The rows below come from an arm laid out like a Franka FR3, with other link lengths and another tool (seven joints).
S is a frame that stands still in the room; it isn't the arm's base.
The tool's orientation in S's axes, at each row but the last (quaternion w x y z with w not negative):
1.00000, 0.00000, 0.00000, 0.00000
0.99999, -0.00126, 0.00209, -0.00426
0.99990, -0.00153, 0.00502, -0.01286
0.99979, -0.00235, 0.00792, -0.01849
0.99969, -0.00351, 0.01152, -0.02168
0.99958, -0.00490, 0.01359, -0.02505
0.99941, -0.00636, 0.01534, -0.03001
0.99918, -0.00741, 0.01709, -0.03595
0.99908, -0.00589, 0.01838, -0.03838
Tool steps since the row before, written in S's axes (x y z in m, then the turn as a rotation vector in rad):
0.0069, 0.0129, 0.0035, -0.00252, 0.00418, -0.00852
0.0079, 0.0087, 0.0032, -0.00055, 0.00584, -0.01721
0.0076, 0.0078, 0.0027, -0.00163, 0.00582, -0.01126
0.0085, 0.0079, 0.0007, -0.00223, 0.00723, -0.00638
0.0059, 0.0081, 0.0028, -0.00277, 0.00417, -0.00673
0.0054, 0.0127, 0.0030, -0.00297, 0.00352, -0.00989
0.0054, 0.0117, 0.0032, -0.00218, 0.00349, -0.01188
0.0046, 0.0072, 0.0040, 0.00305, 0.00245, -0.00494
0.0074, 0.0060, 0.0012, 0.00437, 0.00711, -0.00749
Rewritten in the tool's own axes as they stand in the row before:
0.0069, 0.0129, 0.0035, -0.00252, 0.00418, -0.00852
0.0078, 0.0088, 0.0033, -0.00053, 0.00588, -0.01720
0.0074, 0.0080, 0.0028, -0.00167, 0.00581, -0.01126
0.0082, 0.0082, 0.0009, -0.00240, 0.00717, -0.00638
0.0055, 0.0083, 0.0030, -0.00279, 0.00410, -0.00677
0.0047, 0.0129, 0.0033, -0.00288, 0.00347, -0.00994
0.0046, 0.0120, 0.0035, -0.00203, 0.00352, -0.01190
0.0039, 0.0074, 0.0043, 0.00303, 0.00274, -0.00480
0.0069, 0.0065, 0.0015, 0.00408, 0.00752, -0.00725

